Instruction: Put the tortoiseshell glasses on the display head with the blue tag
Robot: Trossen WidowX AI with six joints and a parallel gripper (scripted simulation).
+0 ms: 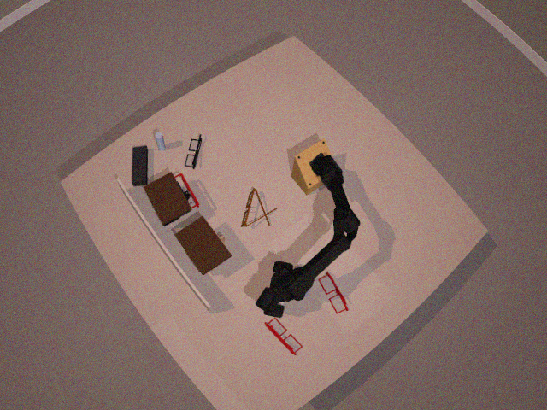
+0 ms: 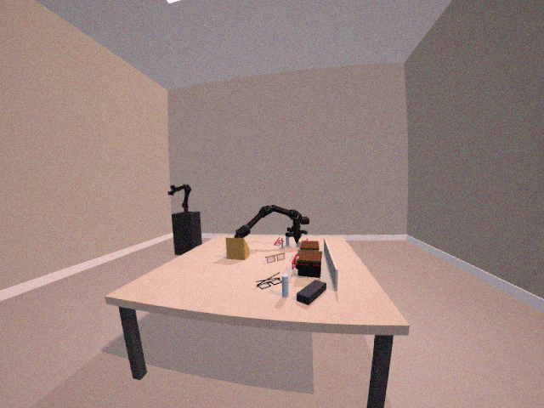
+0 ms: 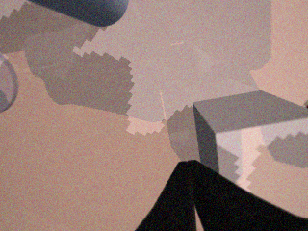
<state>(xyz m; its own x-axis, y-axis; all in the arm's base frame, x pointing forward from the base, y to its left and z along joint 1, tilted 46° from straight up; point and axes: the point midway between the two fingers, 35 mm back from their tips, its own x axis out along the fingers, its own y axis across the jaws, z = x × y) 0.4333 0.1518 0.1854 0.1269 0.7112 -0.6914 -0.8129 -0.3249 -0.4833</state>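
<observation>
My gripper tip is now 3 cm short of the white block, 1 cm to the right of it and 1 cm above it. Round my gripper tip: peg: 12 cm behind, 2 cm to the right, 1 cm below; then dark box: 5 cm ahead, 73 cm to the right, 1 cm below; then white panel: 19 cm ahead, 40 cm to the right, 2 cm above.
</observation>
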